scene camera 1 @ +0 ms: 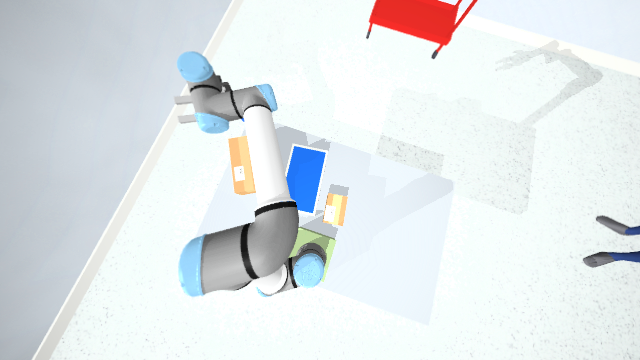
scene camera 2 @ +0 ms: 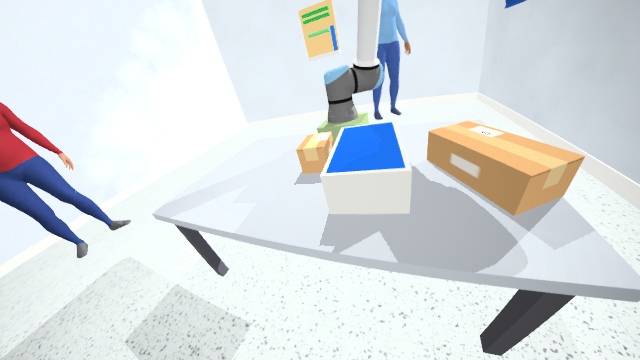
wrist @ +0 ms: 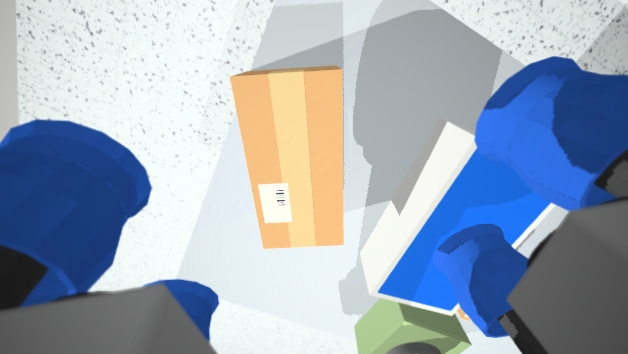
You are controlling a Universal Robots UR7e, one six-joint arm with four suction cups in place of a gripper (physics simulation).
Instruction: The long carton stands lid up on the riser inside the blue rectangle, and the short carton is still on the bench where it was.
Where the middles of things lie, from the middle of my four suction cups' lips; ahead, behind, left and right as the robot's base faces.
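Short carton [scene camera 2: 313, 152]: 24 cm behind my suction cup, 55 cm to the right of it, 35 cm below it. Long carton [scene camera 2: 516, 173]: 2 cm to the right of my suction cup, 12 cm behind it and 35 cm below it.
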